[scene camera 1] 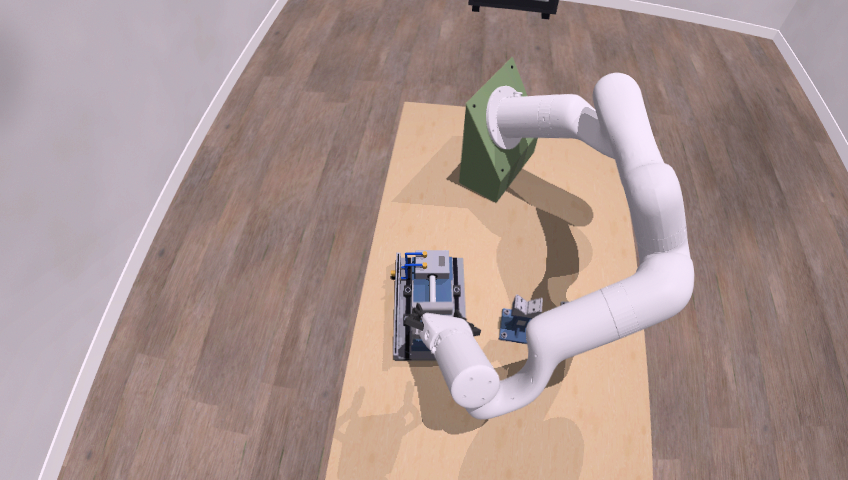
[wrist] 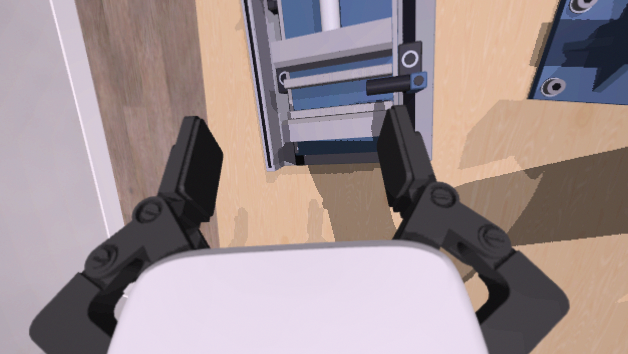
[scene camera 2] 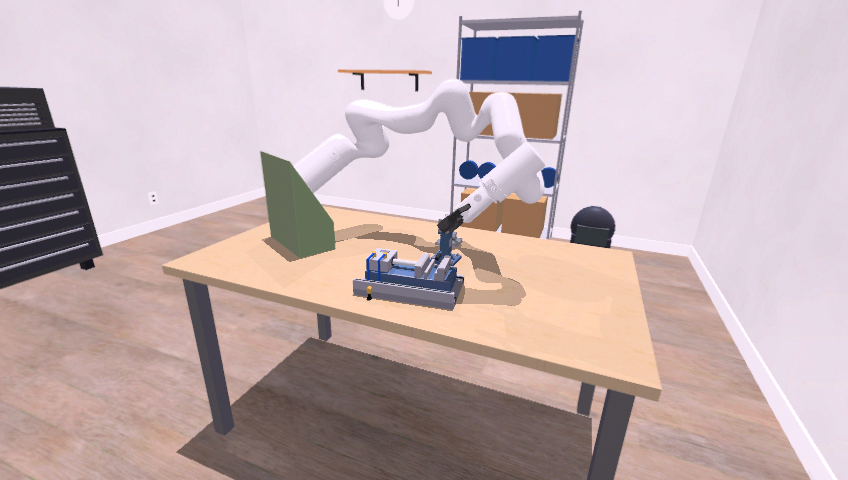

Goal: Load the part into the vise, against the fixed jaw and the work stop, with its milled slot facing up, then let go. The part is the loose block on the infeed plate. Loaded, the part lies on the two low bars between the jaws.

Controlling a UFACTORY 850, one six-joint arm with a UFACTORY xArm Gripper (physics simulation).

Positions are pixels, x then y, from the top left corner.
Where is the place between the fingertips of my gripper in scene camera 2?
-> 443, 229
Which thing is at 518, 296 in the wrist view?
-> My gripper.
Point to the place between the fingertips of my gripper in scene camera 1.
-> At 435, 312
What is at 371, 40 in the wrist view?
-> A moving jaw.
